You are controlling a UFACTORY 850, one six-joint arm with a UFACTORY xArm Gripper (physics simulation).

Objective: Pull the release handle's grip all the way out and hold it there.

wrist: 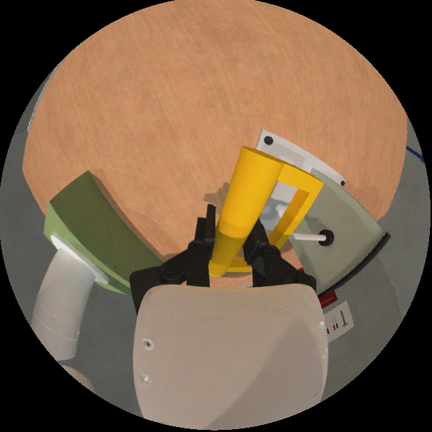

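The release handle's yellow grip is a thick bar with a yellow frame on its right side. It runs from the middle of the view down between my fingers. My gripper is shut on the grip, with one black finger on each side of it. A white rod runs from the frame to a black round collar on the grey-green housing, so the grip stands apart from the housing. Part of the rod is hidden behind the yellow frame.
A white base plate with dark screws lies under the housing on the wooden table. A green block-shaped piece with a white cylinder stands at the left. A white card with small tool pictures shows at the lower right.
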